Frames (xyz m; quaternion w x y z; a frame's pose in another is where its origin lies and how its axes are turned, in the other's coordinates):
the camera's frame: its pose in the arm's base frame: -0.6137 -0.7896 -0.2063 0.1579 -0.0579 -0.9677 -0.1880
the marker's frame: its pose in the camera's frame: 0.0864 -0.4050 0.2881 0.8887 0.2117 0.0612 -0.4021
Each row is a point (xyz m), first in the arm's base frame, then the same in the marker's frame.
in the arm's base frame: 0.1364 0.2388 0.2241
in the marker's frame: -1.3885 0.3548 -1.0965
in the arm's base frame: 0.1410 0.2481 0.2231
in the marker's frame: -1.3984 0.3580 -1.0972
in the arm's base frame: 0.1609 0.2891 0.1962
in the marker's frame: -1.4468 0.3689 -1.0789
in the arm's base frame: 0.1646 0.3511 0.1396
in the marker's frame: -1.5059 0.4012 -1.0286
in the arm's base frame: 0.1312 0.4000 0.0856
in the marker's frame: -1.5303 0.4503 -0.9701
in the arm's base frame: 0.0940 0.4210 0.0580
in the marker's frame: -1.5265 0.4864 -0.9346
